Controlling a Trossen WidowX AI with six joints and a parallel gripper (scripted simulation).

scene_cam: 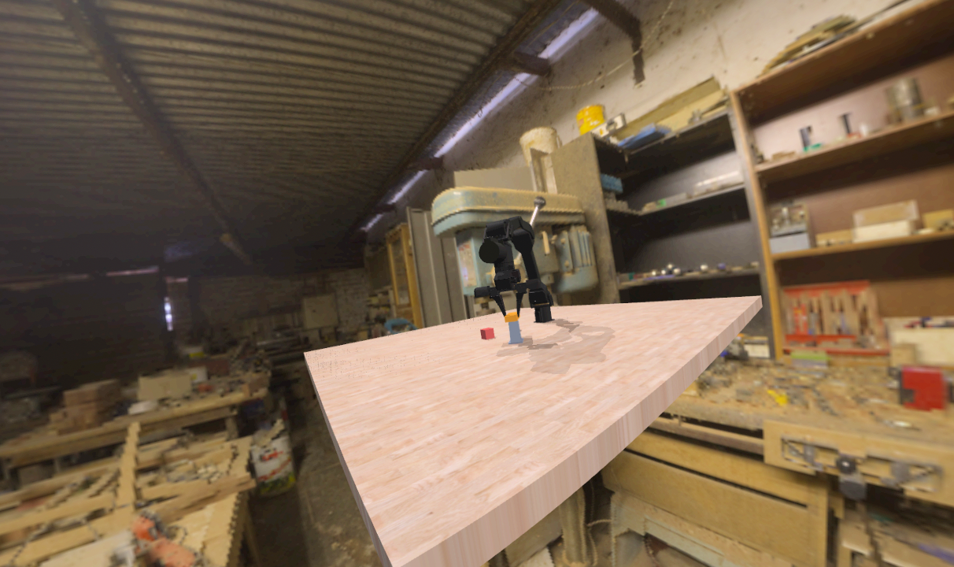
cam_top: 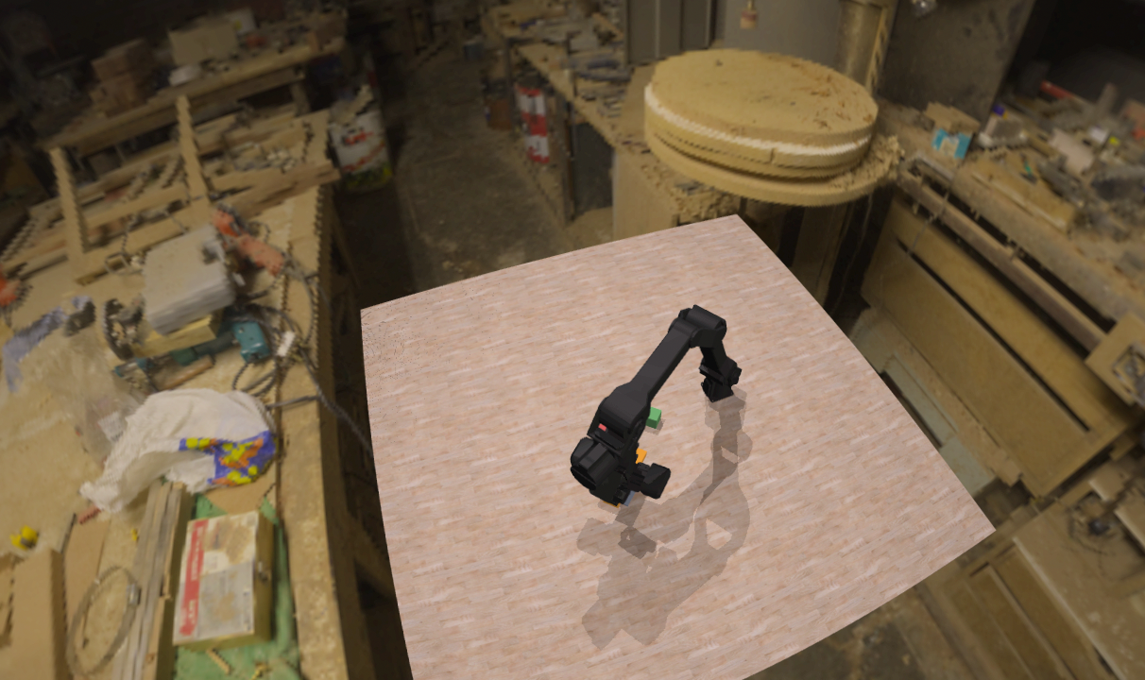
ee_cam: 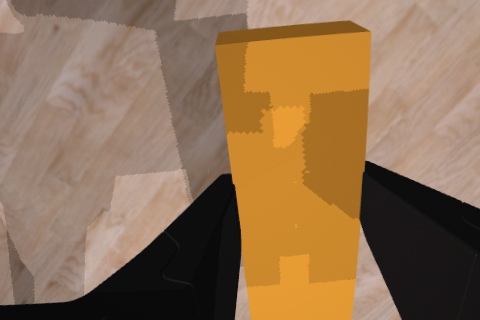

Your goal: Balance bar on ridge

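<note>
Now: gripper tip 20 mm to the left of the orange bar and 20 mm past it. Also, from my gripper tip: green cube (170 mm to the right, 150 mm behind, 60 mm below); then red cube (170 mm to the right, 60 mm below, 30 mm behind).
</note>
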